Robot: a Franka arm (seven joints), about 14 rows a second.
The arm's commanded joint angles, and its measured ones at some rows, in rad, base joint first. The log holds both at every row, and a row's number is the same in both.
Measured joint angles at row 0:
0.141, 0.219, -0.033, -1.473, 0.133, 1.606, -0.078
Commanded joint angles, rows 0 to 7:
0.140, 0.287, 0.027, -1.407, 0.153, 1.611, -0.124
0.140, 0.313, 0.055, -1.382, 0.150, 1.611, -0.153
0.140, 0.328, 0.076, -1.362, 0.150, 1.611, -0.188
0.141, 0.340, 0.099, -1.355, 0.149, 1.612, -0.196
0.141, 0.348, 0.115, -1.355, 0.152, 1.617, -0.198
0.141, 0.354, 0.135, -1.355, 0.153, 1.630, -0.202
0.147, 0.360, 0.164, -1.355, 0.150, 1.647, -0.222
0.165, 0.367, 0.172, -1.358, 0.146, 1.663, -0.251
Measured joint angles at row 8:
0.147, 0.339, 0.149, -1.392, 0.137, 1.647, -0.193
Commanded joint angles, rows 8 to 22:
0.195, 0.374, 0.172, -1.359, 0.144, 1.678, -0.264
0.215, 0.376, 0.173, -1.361, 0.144, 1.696, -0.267
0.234, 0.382, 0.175, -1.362, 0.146, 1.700, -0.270
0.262, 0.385, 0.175, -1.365, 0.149, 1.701, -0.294
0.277, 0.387, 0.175, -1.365, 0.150, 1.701, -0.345
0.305, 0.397, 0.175, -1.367, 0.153, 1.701, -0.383
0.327, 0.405, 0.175, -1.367, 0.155, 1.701, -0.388
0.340, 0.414, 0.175, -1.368, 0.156, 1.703, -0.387
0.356, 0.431, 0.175, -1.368, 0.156, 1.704, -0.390
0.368, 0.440, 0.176, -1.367, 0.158, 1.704, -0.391
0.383, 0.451, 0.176, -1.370, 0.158, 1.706, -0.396
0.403, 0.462, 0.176, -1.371, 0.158, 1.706, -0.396
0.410, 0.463, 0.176, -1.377, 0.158, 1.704, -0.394
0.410, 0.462, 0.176, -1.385, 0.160, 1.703, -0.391
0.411, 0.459, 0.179, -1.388, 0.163, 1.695, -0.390
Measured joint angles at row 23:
0.406, 0.461, 0.185, -1.390, 0.138, 1.701, -0.365
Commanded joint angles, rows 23 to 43:
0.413, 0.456, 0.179, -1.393, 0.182, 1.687, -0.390
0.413, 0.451, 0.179, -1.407, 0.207, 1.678, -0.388
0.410, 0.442, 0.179, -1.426, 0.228, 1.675, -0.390
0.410, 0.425, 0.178, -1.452, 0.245, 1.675, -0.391
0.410, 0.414, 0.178, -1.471, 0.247, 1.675, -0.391
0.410, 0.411, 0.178, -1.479, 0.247, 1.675, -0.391
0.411, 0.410, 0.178, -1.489, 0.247, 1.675, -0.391
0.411, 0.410, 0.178, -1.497, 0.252, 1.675, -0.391
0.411, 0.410, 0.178, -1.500, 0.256, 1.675, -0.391
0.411, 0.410, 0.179, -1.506, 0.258, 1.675, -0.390
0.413, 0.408, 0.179, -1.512, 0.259, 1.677, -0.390
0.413, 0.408, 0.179, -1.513, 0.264, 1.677, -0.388
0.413, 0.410, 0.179, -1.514, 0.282, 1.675, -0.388
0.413, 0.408, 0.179, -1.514, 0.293, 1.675, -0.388
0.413, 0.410, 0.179, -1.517, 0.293, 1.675, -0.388
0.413, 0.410, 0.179, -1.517, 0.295, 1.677, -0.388
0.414, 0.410, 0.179, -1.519, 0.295, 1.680, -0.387
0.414, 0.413, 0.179, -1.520, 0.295, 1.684, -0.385
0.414, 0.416, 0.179, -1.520, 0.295, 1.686, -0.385
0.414, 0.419, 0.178, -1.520, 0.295, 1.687, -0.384
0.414, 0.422, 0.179, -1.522, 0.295, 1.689, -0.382
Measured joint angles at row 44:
0.411, 0.445, 0.186, -1.486, 0.267, 1.672, -0.365
